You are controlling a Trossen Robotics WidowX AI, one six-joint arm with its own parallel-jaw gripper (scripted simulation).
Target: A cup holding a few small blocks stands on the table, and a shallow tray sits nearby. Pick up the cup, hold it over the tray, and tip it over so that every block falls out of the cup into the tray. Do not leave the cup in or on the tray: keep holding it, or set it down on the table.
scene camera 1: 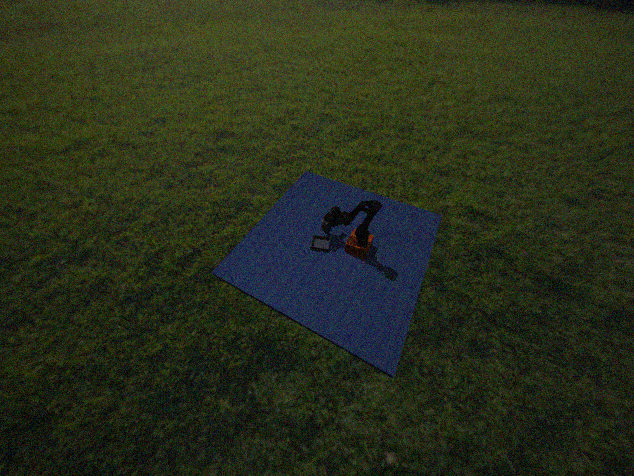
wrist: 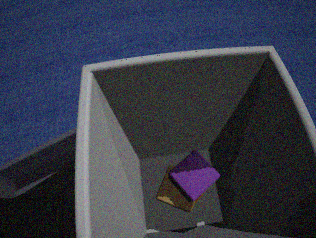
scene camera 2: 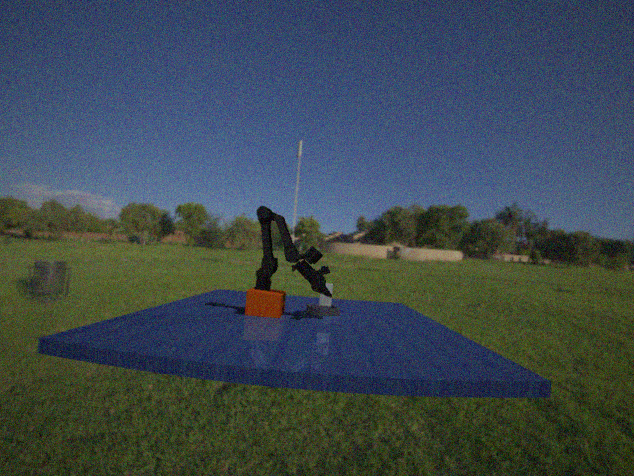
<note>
The pictures show: a square cup, a tan block and a purple block.
</note>
